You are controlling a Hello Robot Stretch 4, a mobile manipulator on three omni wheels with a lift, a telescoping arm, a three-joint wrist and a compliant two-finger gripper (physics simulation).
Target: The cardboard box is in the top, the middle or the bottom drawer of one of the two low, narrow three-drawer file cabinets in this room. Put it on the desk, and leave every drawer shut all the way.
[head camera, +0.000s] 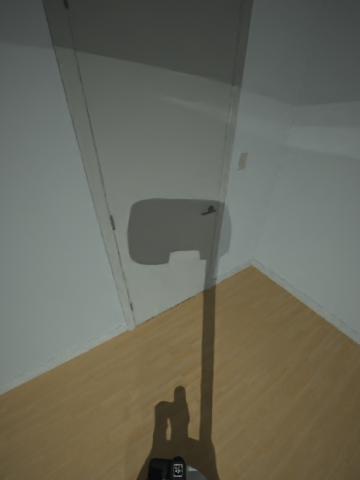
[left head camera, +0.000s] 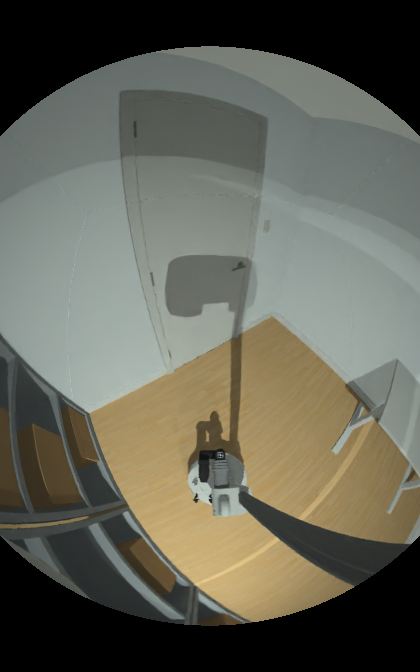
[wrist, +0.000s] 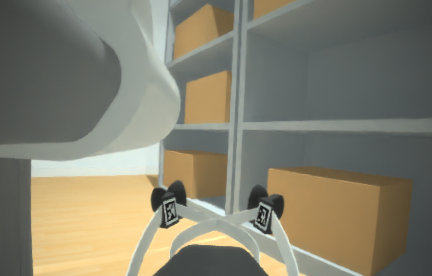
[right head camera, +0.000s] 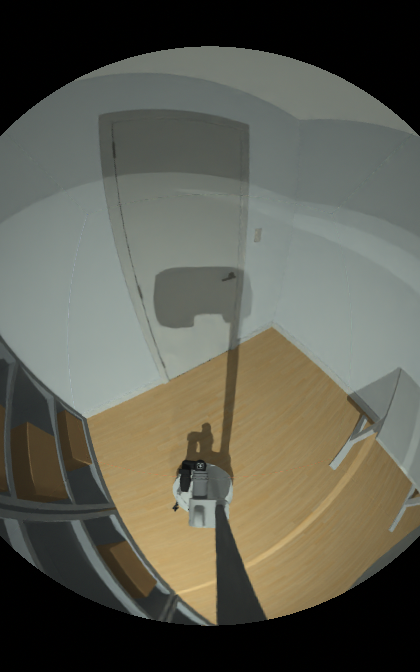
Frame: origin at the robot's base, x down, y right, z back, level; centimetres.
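Seen in the pictures: gripper, fingertip midpoint: (left head camera: 203, 502) (wrist: 217, 198) (right head camera: 182, 512).
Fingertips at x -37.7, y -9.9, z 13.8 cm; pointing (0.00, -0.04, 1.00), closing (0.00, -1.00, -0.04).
Offsets run from my fingertips to a thing's middle. Level surfaces: height alone.
My gripper (wrist: 217, 198) (left head camera: 203, 498) is open, with its two black fingertips apart and nothing between them; it hangs in front of an open shelf unit. A white-topped table with slanted legs, which may be the desk @(dx -31.6 cm) (left head camera: 402, 417) (right head camera: 402, 425), stands by the wall at the right in both side head views; part of it is cut off. The two file cabinets do not show in a way I can identify. The cardboard box of the task cannot be told from what shows.
The grey shelf unit (wrist: 330, 125) holds several brown boxes, including a large one @(dy -47.2, dx +19.3, dz +68.4 cm) (wrist: 325, 215) low, right of my gripper. In the left head view, shelves with brown boxes @(dy -92.1, dx -26.4, dz -1.7 cm) (left head camera: 50, 465) run along the left. A closed door (head camera: 155, 150) is ahead, near a room corner.
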